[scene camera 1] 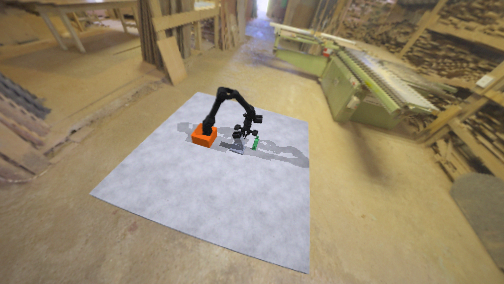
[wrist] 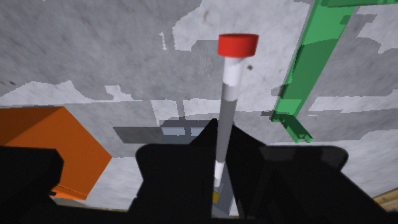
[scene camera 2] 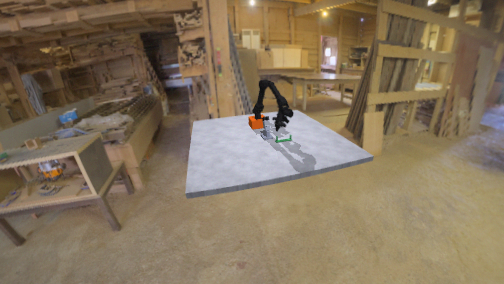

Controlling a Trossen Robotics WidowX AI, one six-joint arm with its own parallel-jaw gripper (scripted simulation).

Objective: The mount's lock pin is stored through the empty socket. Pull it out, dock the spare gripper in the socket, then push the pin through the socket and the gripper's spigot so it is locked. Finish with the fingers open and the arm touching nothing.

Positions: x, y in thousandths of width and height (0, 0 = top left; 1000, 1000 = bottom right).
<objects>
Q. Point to a lock pin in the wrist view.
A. At 592, 217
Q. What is the gripper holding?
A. A lock pin.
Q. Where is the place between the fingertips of the gripper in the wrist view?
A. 546, 547
</objects>
